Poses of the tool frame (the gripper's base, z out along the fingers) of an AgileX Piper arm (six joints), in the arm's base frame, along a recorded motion.
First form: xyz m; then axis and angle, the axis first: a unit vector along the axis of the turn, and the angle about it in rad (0 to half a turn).
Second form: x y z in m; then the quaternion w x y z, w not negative. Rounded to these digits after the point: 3 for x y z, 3 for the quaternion.
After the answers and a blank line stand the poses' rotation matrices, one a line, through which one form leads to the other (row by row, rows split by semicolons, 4 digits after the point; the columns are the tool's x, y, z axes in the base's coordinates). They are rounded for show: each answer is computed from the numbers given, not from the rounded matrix.
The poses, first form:
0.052 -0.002 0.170 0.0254 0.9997 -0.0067 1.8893
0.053 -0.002 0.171 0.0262 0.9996 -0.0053 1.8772
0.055 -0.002 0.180 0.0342 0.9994 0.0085 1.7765
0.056 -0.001 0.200 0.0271 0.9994 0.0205 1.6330
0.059 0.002 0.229 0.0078 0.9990 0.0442 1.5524
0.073 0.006 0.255 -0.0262 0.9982 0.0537 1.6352
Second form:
0.052 -0.002 0.170 0.586 0.021 0.810 -0.005
0.053 -0.002 0.171 0.591 0.021 0.806 -0.004
0.055 -0.002 0.180 0.631 0.027 0.775 0.007
0.056 -0.001 0.200 0.685 0.020 0.728 0.015
0.059 0.002 0.229 0.714 0.005 0.700 0.031
0.073 0.006 0.255 0.684 -0.019 0.728 0.039

-0.3123 0.0397 0.9492; 0.0270 0.9991 -0.0329; -0.9496 0.0153 -0.3131
-0.3007 0.0391 0.9529; 0.0290 0.9991 -0.0319; -0.9533 0.0181 -0.3016
-0.2028 0.0328 0.9787; 0.0495 0.9985 -0.0232; -0.9780 0.0437 -0.2042
-0.0614 0.0083 0.9981; 0.0492 0.9988 -0.0053; -0.9969 0.0488 -0.0617
0.0185 -0.0365 0.9992; 0.0518 0.9980 0.0355; -0.9985 0.0511 0.0203
-0.0636 -0.0814 0.9946; 0.0258 0.9962 0.0832; -0.9976 0.0309 -0.0613

